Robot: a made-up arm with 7 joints. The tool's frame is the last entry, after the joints.
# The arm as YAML. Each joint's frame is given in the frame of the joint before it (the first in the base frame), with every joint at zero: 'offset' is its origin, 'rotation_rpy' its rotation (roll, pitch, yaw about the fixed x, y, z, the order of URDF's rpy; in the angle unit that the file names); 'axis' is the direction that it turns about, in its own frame. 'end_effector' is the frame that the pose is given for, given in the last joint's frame.
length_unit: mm
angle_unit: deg
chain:
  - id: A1
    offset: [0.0, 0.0, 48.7]
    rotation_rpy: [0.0, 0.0, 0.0]
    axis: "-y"
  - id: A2
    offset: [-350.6, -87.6, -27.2]
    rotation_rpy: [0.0, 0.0, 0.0]
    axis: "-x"
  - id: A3
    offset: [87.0, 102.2, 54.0]
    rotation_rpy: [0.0, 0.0, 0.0]
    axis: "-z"
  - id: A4
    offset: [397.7, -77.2, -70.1]
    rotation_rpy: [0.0, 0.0, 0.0]
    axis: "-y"
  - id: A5
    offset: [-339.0, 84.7, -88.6]
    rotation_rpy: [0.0, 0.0, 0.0]
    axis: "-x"
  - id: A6
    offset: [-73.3, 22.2, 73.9]
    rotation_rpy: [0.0, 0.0, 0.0]
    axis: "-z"
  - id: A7
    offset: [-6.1, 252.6, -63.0]
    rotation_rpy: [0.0, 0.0, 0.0]
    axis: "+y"
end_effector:
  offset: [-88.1, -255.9, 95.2]
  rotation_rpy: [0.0, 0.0, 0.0]
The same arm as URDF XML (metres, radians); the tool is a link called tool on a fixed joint. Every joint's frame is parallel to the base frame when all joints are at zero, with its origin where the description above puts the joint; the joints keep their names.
<robot name="arm">
<joint name="A1" type="continuous"><parent link="base"/><child link="link1"/><origin xyz="0.0000 0.0000 0.0487"/><axis xyz="0 -1 0"/></joint>
<joint name="A2" type="continuous"><parent link="link1"/><child link="link2"/><origin xyz="-0.3506 -0.0876 -0.0272"/><axis xyz="-1 0 0"/></joint>
<joint name="A3" type="continuous"><parent link="link2"/><child link="link3"/><origin xyz="0.0870 0.1022 0.0540"/><axis xyz="0 0 -1"/></joint>
<joint name="A4" type="continuous"><parent link="link3"/><child link="link4"/><origin xyz="0.3977 -0.0772 -0.0701"/><axis xyz="0 -1 0"/></joint>
<joint name="A5" type="continuous"><parent link="link4"/><child link="link5"/><origin xyz="-0.3390 0.0847 -0.0886"/><axis xyz="-1 0 0"/></joint>
<joint name="A6" type="continuous"><parent link="link5"/><child link="link6"/><origin xyz="-0.0733 0.0222 0.0739"/><axis xyz="0 0 -1"/></joint>
<joint name="A7" type="continuous"><parent link="link6"/><child link="link7"/><origin xyz="-0.0061 0.2526 -0.0630"/><axis xyz="0 1 0"/></joint>
<joint name="tool_joint" type="fixed"><parent link="link7"/><child link="tool"/><origin xyz="-0.0881 -0.2559 0.0952"/></joint>
<link name="base"/>
<link name="link1"/>
<link name="link2"/>
<link name="link3"/>
<link name="link4"/>
<link name="link5"/>
<link name="link6"/>
<link name="link7"/>
<link name="tool"/>
</robot>

